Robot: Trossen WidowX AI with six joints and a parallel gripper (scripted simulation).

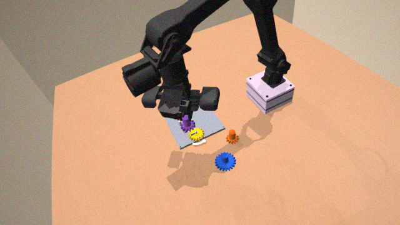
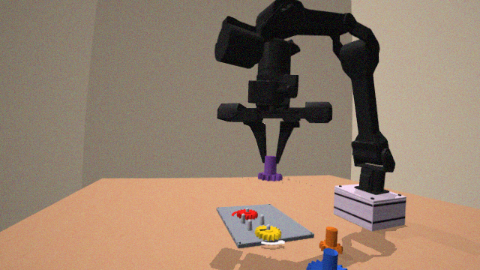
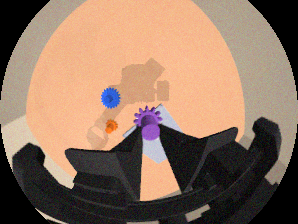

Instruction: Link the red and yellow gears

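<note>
Right now the red gear is 16 cm to the right of my gripper tip, 15 cm below it and 4 cm behind it. Round my gripper tip: yellow gear (15 cm below, 6 cm to the right, 4 cm behind); purple gear (1 cm below); white arrow (15 cm below, 3 cm behind, 2 cm to the right).
</note>
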